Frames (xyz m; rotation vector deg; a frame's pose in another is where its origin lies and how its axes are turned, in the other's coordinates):
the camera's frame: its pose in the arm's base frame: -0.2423 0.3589 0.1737 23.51 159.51 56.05
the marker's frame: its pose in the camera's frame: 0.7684 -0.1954 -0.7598 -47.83 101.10 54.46
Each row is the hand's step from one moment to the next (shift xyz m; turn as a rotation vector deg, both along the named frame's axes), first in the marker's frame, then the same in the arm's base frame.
Working: the marker's frame: its pose in the arm's base frame: -1.1943 0.0037 0.5903 -20.56 -41.70 -76.17

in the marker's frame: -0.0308 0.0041 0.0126 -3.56 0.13 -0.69
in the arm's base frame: -0.0015 0.0318 -0.0105 0.08 2.26 -2.84
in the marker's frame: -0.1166 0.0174 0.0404 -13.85 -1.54 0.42
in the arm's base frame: -0.0020 0.1163 -0.0447 -2.50 10.26 -9.10
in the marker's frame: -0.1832 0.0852 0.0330 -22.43 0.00 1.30
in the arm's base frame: 0.0607 0.1770 -0.0831 -1.83 17.57 -13.88
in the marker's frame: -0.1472 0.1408 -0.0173 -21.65 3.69 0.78
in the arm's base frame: 0.1302 0.1314 -0.0870 1.91 17.51 -13.14
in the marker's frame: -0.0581 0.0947 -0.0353 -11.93 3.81 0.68
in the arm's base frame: 0.0967 0.0431 -0.0488 2.69 10.21 -6.77
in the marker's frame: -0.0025 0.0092 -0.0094 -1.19 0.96 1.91
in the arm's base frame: 0.0112 -0.0019 -0.0070 0.32 2.30 0.77
